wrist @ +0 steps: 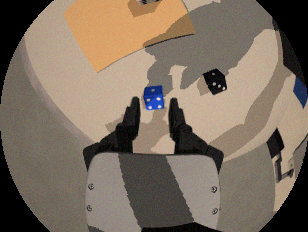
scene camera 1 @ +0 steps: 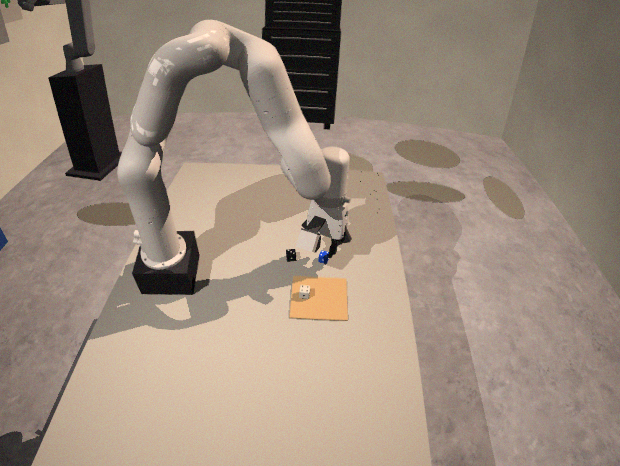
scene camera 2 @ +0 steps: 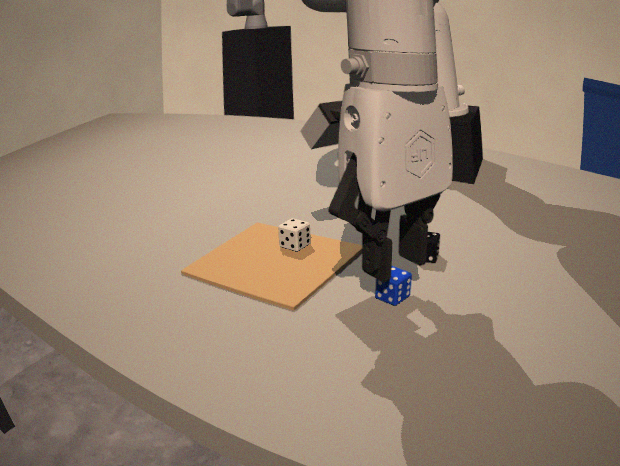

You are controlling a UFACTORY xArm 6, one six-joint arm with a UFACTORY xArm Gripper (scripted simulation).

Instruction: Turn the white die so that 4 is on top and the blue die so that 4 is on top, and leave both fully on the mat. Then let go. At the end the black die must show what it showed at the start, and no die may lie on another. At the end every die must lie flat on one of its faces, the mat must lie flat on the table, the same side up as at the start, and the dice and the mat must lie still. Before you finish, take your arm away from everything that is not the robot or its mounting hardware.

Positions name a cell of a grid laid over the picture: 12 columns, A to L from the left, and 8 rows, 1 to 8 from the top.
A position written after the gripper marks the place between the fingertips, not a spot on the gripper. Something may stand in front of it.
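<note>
The gripper (scene camera 1: G5) is visible, and the wrist view also shows the gripper (wrist: G4). An orange mat (scene camera 2: E5) is in the scene, and scene camera 1 shows the orange mat (scene camera 1: G6) too. A white die (scene camera 2: F5) can be seen, and so can a blue die (scene camera 2: H6).
</note>
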